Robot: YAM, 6 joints.
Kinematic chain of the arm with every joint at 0, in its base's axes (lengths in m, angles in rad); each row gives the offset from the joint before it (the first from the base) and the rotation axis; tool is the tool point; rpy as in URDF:
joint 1: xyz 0 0 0.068 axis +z
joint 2: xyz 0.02 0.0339 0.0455 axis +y
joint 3: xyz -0.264 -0.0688 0 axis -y
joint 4: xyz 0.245 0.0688 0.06 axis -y
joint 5: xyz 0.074 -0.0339 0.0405 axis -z
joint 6: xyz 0.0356 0 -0.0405 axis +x
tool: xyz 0 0 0 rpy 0 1.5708 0
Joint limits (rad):
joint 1: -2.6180..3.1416
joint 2: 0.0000..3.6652
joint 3: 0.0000..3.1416
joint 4: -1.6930..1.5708
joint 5: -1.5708..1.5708
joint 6: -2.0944..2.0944
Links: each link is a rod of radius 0.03 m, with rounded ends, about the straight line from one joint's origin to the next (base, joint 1, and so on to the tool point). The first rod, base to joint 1, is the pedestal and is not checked.
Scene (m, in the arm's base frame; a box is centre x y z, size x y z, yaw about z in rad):
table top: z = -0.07
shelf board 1: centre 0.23 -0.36 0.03 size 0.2 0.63 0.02 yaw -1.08
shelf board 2: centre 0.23 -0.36 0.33 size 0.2 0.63 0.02 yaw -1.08
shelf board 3: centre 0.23 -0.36 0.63 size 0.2 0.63 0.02 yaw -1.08
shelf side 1: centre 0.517 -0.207 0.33 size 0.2 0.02 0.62 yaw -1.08
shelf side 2: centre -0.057 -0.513 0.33 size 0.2 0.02 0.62 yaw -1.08
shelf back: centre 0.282 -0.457 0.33 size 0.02 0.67 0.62 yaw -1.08
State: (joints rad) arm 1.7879 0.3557 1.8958 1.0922 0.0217 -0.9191
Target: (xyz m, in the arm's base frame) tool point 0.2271 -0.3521 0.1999
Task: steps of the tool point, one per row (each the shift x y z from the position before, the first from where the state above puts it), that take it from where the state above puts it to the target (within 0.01 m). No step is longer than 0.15 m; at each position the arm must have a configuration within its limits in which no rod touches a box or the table.
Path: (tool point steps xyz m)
1: -0.0338 0.0533 0.0068
2: -0.0265 0.0595 -0.0068
3: -0.0539 0.0869 0.0246
4: -0.0046 0.0910 0.0058
5: 0.0379 0.0720 -0.0128
6: 0.0640 0.0362 -0.0296
7: 0.0683 -0.0053 -0.0442
8: 0.0515 -0.0413 -0.0554
9: 0.0197 -0.0625 -0.0629
10: -0.0172 -0.0638 -0.0662
11: -0.0484 -0.0461 -0.0650
12: 0.0319 -0.0524 0.0153
13: 0.0303 -0.0561 0.0000
14: 0.0262 -0.0569 -0.0153

